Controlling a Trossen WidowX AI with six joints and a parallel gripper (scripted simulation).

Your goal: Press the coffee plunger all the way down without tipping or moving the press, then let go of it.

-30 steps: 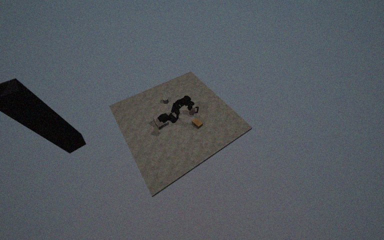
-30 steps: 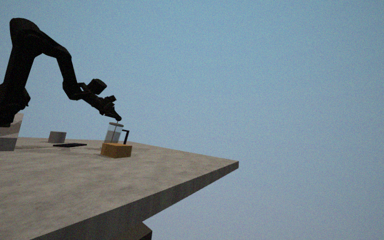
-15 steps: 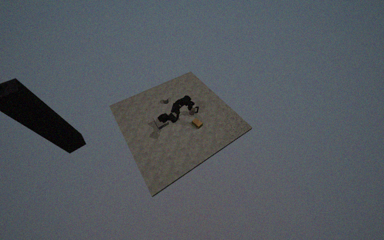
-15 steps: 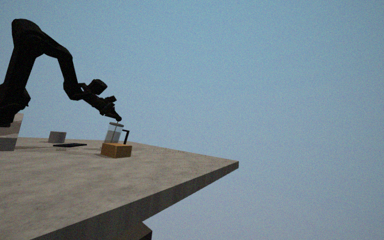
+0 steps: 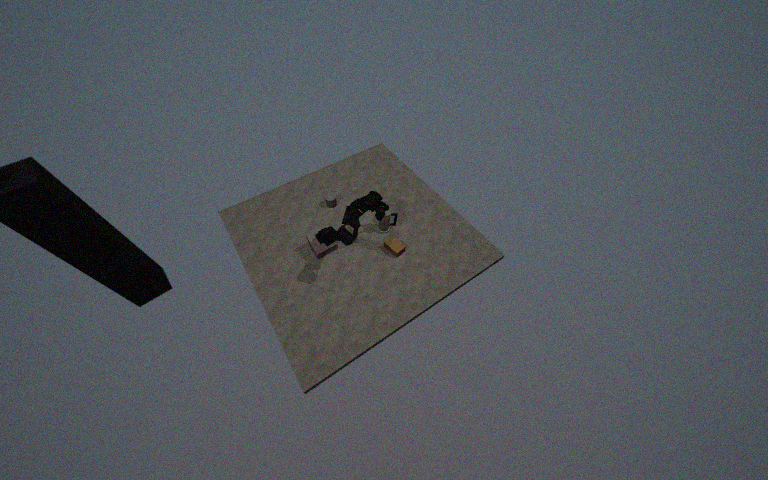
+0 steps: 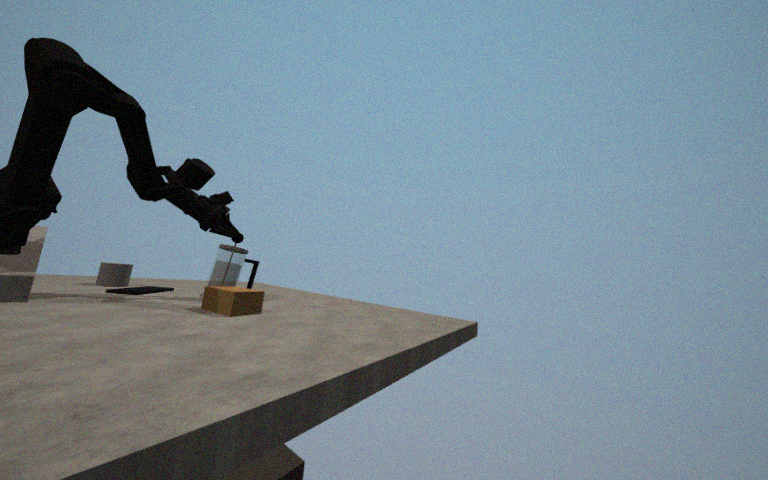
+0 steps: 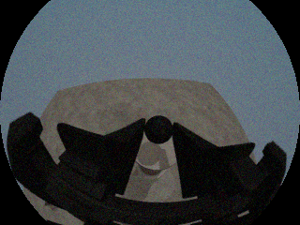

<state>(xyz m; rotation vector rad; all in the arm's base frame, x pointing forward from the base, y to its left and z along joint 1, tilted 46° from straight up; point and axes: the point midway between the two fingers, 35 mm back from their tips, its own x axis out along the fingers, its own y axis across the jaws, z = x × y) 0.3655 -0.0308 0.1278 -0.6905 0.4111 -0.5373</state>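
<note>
The glass coffee press lies 10 mm to the right of my gripper tip and 90 mm below it. Round my gripper tip: grey cup: 160 mm behind, 390 mm to the left, 150 mm below; orange block: 80 mm behind, 160 mm to the right, 160 mm below.
</note>
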